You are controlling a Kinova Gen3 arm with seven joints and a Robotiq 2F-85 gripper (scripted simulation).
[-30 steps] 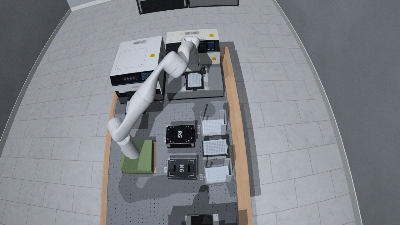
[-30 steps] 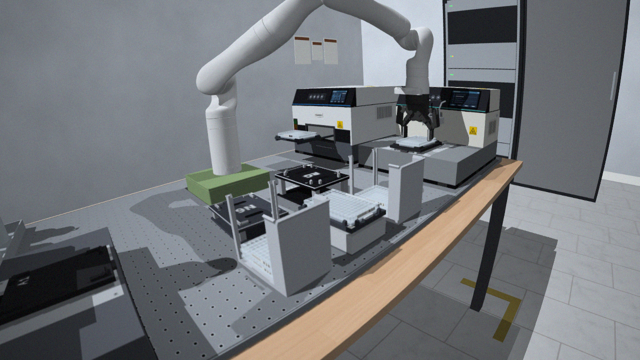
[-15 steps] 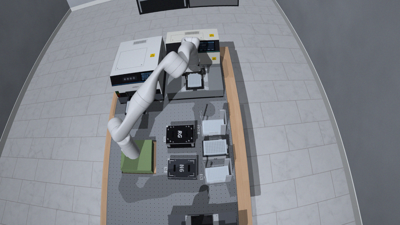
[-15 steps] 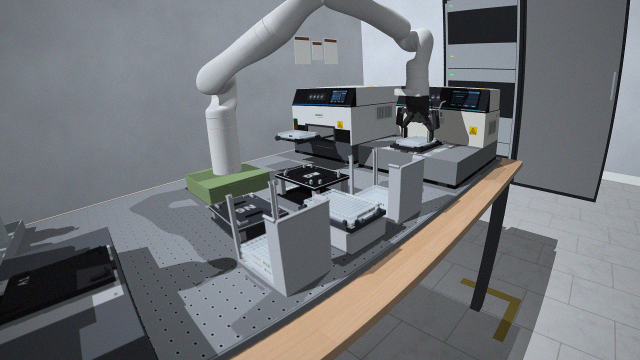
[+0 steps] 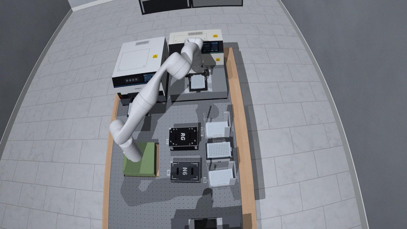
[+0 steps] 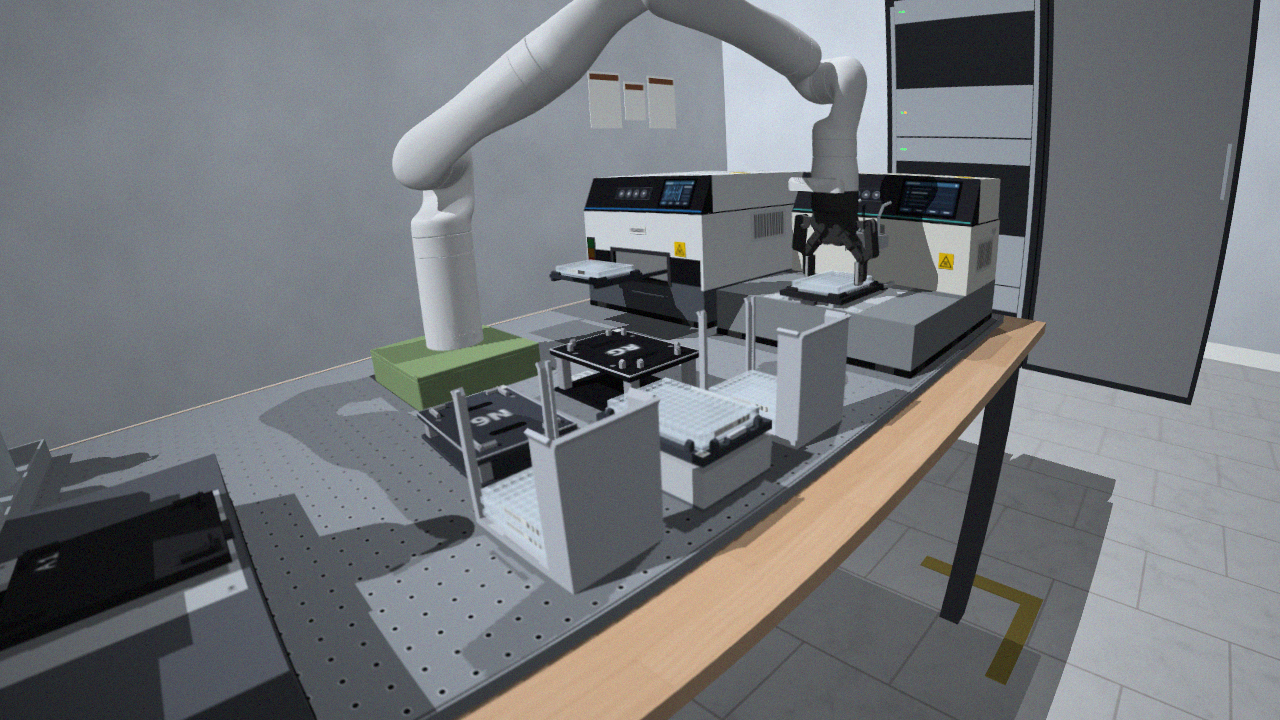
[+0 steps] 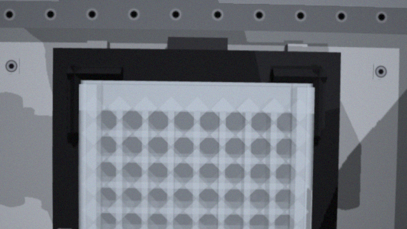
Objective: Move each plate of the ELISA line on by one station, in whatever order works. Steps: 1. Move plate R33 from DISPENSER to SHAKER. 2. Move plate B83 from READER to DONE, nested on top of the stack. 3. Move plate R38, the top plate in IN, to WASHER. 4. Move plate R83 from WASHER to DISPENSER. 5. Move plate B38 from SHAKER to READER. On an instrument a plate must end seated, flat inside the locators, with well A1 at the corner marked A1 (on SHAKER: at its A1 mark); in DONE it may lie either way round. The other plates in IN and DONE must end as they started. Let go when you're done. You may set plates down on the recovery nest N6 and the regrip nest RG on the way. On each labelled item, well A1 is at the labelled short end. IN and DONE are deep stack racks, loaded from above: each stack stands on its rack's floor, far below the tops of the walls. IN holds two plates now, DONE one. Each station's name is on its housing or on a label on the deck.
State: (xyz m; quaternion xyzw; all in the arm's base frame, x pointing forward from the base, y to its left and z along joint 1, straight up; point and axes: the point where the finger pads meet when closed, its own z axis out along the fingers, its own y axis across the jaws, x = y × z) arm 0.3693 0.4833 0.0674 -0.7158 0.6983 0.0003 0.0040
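The plate R83 lies 10 mm below my hand. Also, from my hand: plate B83 (310 mm to the right, 110 mm ahead, 80 mm below); washer nest (20 mm below); washer head (100 mm to the left, 50 mm above).
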